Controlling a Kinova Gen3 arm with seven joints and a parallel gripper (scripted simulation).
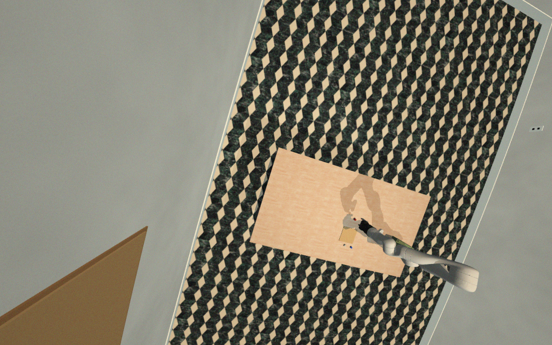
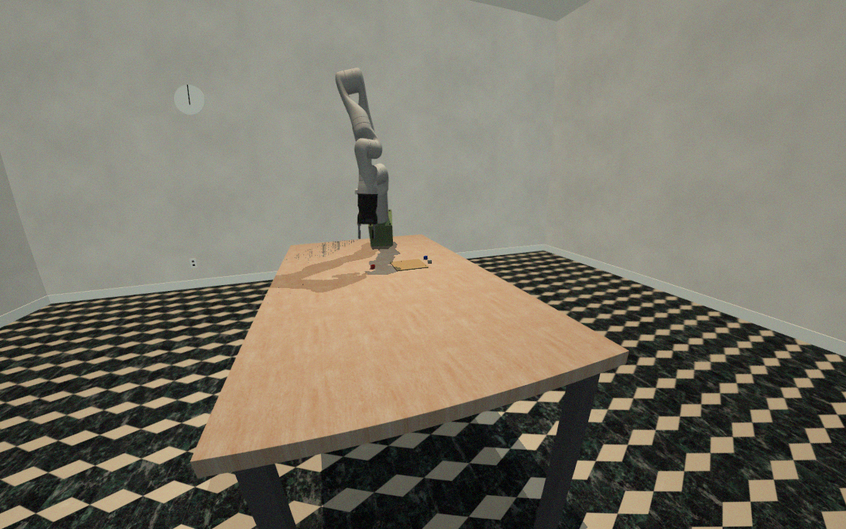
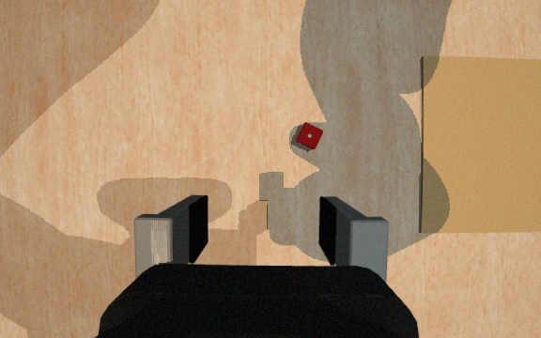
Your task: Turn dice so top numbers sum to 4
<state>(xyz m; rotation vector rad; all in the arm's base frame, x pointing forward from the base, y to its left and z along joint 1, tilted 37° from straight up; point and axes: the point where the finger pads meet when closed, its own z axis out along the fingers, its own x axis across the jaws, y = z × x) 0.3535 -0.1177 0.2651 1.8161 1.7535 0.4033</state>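
My hand is 4 cm past the red die, 2 cm to the right of it and 15 cm above it. Also, from my hand: tan mat (3 cm behind, 18 cm to the left, 16 cm below); then blue die (9 cm behind, 29 cm to the left, 15 cm below); then white die (2 cm behind, 28 cm to the left, 15 cm below).
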